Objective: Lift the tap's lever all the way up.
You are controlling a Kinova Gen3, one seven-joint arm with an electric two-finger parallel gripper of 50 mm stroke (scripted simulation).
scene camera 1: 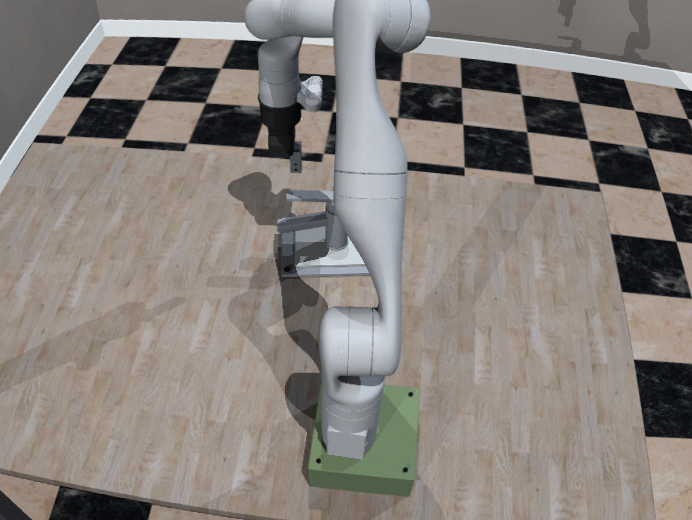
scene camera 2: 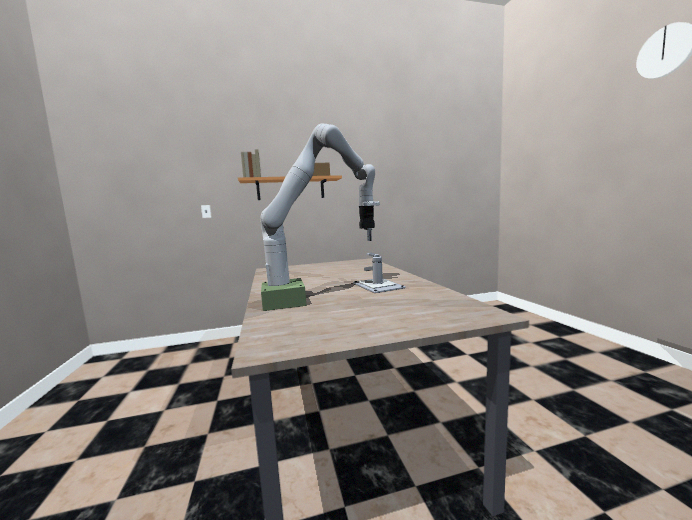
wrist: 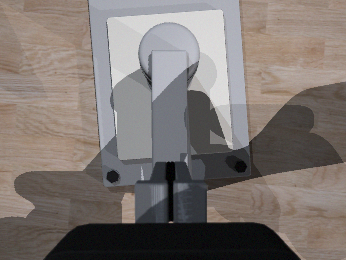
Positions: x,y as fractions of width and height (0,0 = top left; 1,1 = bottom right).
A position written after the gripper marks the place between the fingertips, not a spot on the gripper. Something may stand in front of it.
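In scene camera 1 you can see the gripper (scene camera 1: 0.43,0.33). The wrist view shows the gripper (wrist: 0.49,0.70) too, and there's a tap (wrist: 0.60,0.41) in it.
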